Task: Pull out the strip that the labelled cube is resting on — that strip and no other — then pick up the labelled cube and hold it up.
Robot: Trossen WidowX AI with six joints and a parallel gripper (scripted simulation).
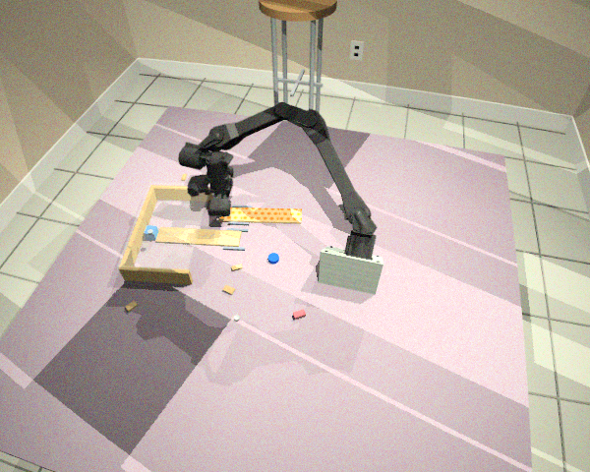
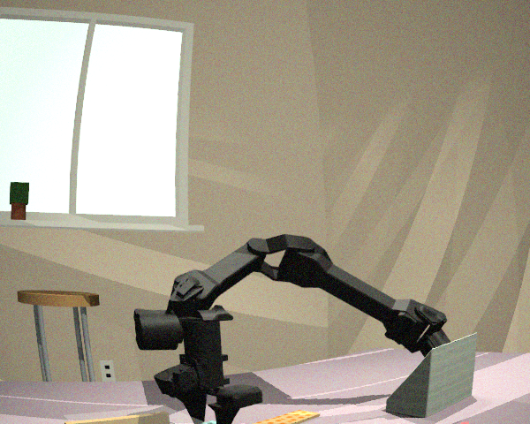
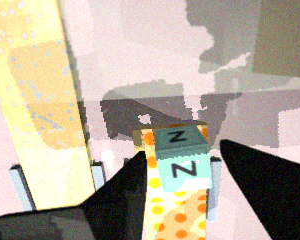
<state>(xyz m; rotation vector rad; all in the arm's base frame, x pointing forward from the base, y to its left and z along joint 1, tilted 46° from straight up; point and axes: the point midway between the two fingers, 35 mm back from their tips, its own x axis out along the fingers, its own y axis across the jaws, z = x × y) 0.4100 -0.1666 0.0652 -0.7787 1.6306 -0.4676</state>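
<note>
Now: the labelled cube right at my gripper tip. Also, from my gripper tip: orange strip (110 mm behind, 10 mm to the right, 10 mm below); blue disc (180 mm behind, 140 mm to the left, 10 mm below); pink block (300 mm to the left, 290 mm behind, 10 mm below).
</note>
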